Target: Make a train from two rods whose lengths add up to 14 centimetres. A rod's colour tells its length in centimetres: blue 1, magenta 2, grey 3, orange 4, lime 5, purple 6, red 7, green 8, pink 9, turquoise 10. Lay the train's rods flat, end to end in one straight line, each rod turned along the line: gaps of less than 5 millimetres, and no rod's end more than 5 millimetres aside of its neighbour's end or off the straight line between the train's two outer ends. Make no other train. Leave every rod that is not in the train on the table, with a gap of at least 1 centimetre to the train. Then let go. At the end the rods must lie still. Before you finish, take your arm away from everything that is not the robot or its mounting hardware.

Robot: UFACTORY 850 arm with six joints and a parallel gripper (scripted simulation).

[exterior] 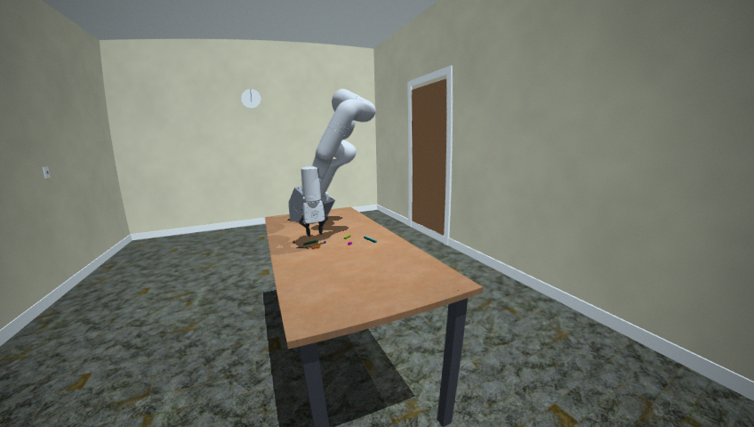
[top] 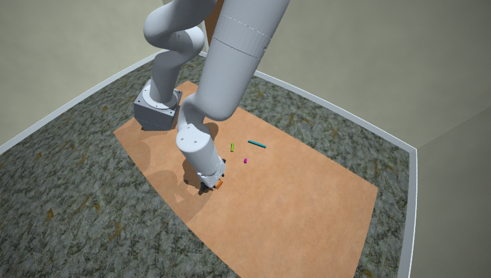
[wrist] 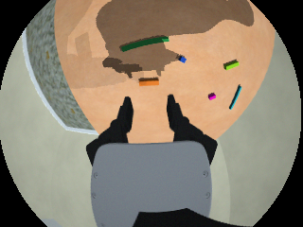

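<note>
My hand is 8 cm above the orange rod. The rest, counted from my hand: small blue rod: 8 cm below, 6 cm behind, 5 cm to the left; magenta rod: 17 cm to the left, 8 cm below; green rod: 8 cm below, 8 cm behind, 2 cm to the right.
</note>
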